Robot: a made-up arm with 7 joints. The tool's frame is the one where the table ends. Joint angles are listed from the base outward.
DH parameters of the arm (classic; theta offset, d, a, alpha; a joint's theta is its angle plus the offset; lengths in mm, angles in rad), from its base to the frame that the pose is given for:
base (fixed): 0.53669 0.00 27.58 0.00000
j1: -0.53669 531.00 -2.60 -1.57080
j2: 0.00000 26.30 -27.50 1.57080
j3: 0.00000 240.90 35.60 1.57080
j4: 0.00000 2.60 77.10 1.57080
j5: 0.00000 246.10 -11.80 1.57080
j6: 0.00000 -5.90 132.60 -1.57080
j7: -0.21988 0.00 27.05 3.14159
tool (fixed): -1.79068 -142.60 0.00 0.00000
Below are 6 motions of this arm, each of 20 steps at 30 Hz.
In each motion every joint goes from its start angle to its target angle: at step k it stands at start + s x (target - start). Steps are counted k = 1, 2, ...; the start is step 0. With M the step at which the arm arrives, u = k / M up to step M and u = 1 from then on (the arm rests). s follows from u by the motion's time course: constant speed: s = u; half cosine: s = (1 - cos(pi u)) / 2; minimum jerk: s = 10 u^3 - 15 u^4 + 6 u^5.
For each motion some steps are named. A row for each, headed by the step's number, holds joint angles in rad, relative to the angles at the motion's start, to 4 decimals.
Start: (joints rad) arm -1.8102 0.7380 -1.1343 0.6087 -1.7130 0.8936 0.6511
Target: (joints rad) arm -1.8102 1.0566 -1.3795 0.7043 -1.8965 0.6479 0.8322
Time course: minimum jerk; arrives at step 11
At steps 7, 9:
7: 0.0000 0.2368 -0.1823 0.0711 -0.1364 -0.1826 0.1346
9: 0.0000 0.3043 -0.2342 0.0913 -0.1753 -0.2347 0.1730

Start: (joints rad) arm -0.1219 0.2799 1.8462 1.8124 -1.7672 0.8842 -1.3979
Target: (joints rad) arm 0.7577 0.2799 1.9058 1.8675 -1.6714 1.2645 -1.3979
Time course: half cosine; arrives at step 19
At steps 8, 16, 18, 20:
8: 0.3318 0.0000 0.0225 0.0208 0.0361 0.1435 0.0000
16: 0.8266 0.0000 0.0560 0.0518 0.0900 0.3574 0.0000
18: 0.8736 0.0000 0.0592 0.0547 0.0951 0.3777 0.0000
20: 0.8796 0.0000 0.0596 0.0551 0.0958 0.3803 0.0000

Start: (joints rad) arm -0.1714 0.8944 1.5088 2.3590 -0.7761 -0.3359 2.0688
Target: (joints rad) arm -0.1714 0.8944 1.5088 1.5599 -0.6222 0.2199 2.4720
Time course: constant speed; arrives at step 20
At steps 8, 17, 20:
8: 0.0000 0.0000 0.0000 -0.3196 0.0616 0.2223 0.1613
17: 0.0000 0.0000 0.0000 -0.6792 0.1308 0.4724 0.3427
20: 0.0000 0.0000 0.0000 -0.7991 0.1539 0.5558 0.4032

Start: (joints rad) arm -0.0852 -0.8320 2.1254 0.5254 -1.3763 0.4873 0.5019
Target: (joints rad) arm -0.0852 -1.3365 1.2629 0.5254 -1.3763 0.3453 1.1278
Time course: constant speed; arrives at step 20
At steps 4, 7, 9, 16, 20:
4: 0.0000 -0.1009 -0.1725 0.0000 0.0000 -0.0284 0.1252
7: 0.0000 -0.1766 -0.3019 0.0000 0.0000 -0.0497 0.2191
9: 0.0000 -0.2270 -0.3881 0.0000 0.0000 -0.0639 0.2817
16: 0.0000 -0.4036 -0.6900 0.0000 0.0000 -0.1136 0.5007
20: 0.0000 -0.5045 -0.8625 0.0000 0.0000 -0.1420 0.6259

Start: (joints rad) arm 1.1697 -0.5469 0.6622 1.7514 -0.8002 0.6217 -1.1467
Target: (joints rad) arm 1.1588 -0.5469 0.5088 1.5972 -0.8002 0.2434 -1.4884
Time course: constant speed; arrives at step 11
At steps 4, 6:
4: -0.0040 0.0000 -0.0558 -0.0561 0.0000 -0.1376 -0.1243
6: -0.0059 0.0000 -0.0837 -0.0841 0.0000 -0.2063 -0.1864

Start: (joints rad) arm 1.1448 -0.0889 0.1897 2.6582 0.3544 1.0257 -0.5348
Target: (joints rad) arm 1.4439 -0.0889 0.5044 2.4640 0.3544 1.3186 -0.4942
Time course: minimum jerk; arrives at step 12
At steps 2, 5, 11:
2: 0.0106 0.0000 0.0112 -0.0069 0.0000 0.0104 0.0014
5: 0.1037 0.0000 0.1091 -0.0673 0.0000 0.1015 0.0141
11: 0.2976 0.0000 0.3131 -0.1932 0.0000 0.2914 0.0404

